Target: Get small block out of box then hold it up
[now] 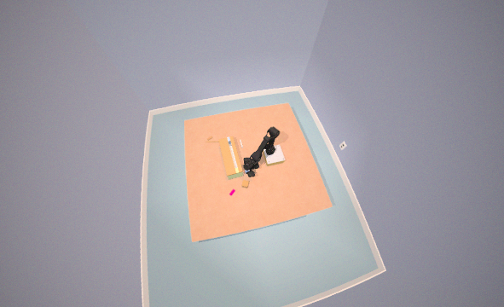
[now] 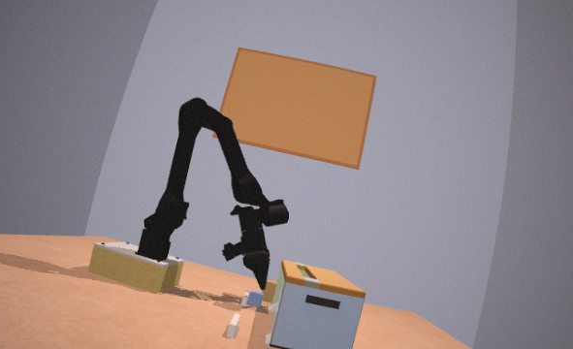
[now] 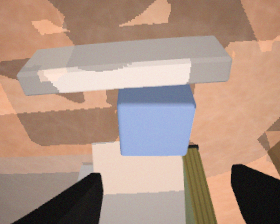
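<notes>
The blue block is 1 cm behind my gripper tip and 3 cm below it. Also, from my gripper tip: tan cube: 4 cm ahead, 12 cm to the left, 2 cm below.
</notes>
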